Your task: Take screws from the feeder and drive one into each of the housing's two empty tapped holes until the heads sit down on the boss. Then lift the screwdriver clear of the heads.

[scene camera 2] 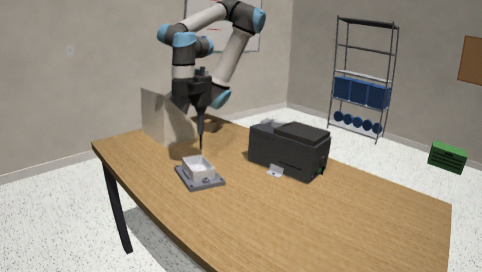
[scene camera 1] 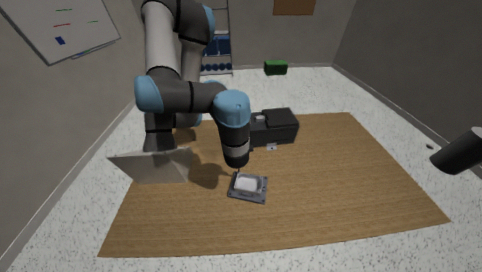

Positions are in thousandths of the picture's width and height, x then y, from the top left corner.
Note:
I see a black screw feeder (scene camera 2: 547, 546).

